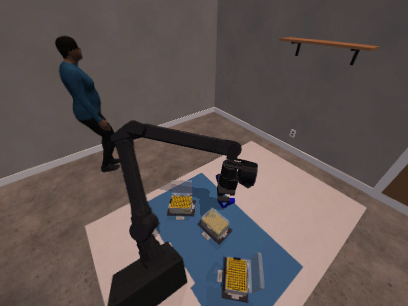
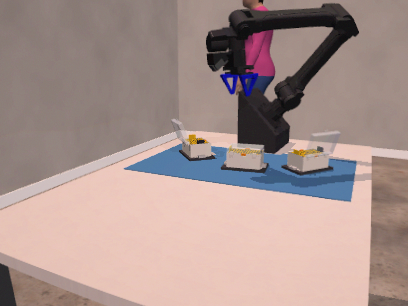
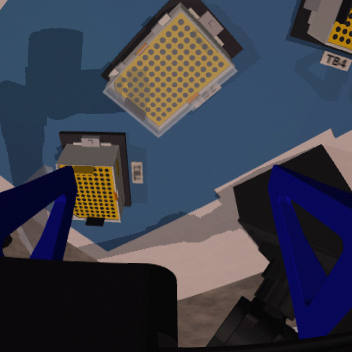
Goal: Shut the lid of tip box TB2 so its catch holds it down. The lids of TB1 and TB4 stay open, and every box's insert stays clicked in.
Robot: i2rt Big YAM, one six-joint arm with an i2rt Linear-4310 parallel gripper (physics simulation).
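Pixels of known places: gripper, between the fingertips: (image 1: 222, 198) (image 2: 239, 95) (image 3: 172, 175); arm's base, origin of its link: (image 1: 153, 257) (image 2: 268, 116).
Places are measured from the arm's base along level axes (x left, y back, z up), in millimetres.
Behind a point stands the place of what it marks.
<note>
The middle box, TB2 by elimination (image 1: 215, 224) @[z -62, x -25, y -312 mm] (image 2: 245, 159) @[z -99, x 8, y -370 mm] (image 3: 172, 70) @[z -62, x -15, y -335 mm], has its clear lid down over the yellow insert; I cannot tell whether the catch holds it. Its label is too blurred to read. TB1 (image 1: 181, 205) @[z -83, x 189, y -251 mm] (image 2: 308, 162) (image 3: 95, 192) @[z -83, x 202, y -259 mm] has its clear lid (image 1: 181, 188) @[z -48, x 265, y -306 mm] (image 2: 326, 142) @[z -28, x 273, y -310 mm] standing open. TB4 (image 1: 236, 276) (image 2: 197, 150) @[z -105, x -208, y -293 mm] (image 3: 320, 26) @[z -103, x -177, y -266 mm] also has its lid (image 1: 257, 271) @[z -32, x -291, y -292 mm] (image 2: 178, 131) @[z -34, x -288, y -297 mm] open. The yellow inserts of both sit in their boxes. My gripper (image 1: 226, 203) @[z 120, x -26, y -344 mm] (image 2: 240, 93) @[z 120, x -26, y -344 mm] (image 3: 172, 175) @[z 120, x -26, y -344 mm] is open and empty, high above the boxes.
The boxes stand on dark bases on a blue mat (image 1: 272, 255) @[z -140, x -287, y -444 mm] (image 2: 320, 189) @[z -140, x 276, y -473 mm] (image 3: 200, 155) @[z -140, x 57, y -178 mm], on a pale table (image 1: 300, 195) @[z -143, x -195, y -892 mm] (image 2: 200, 240) @[z -143, x 61, y -894 mm]. The arm's black base (image 1: 150, 280) @[z 109, x -105, y 42 mm] (image 2: 260, 125) @[z -28, x -13, y -80 mm] stands at the table's edge. A person (image 1: 82, 95) (image 2: 263, 47) stands beyond the table.
</note>
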